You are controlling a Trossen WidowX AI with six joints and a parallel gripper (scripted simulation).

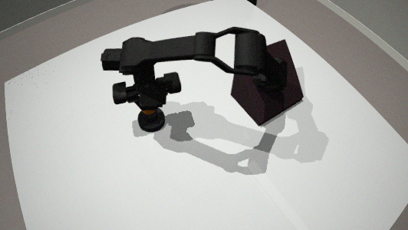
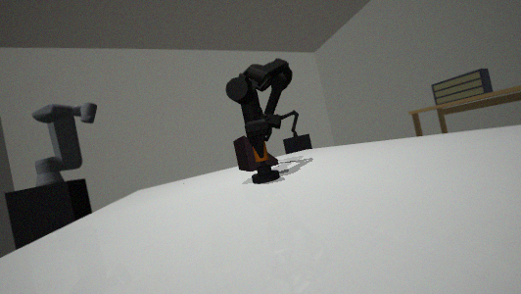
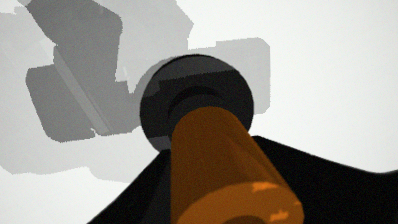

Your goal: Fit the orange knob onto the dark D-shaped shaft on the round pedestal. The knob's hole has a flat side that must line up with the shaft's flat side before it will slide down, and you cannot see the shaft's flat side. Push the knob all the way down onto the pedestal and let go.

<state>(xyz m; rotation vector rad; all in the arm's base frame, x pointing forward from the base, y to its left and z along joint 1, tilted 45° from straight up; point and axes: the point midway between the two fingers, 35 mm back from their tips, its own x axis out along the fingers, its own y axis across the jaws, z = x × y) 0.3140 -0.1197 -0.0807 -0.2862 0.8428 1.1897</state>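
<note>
Right now my gripper tip is 2 cm below the orange knob. From my gripper tip the other things lie so: dark pedestal: 4 cm below.
</note>
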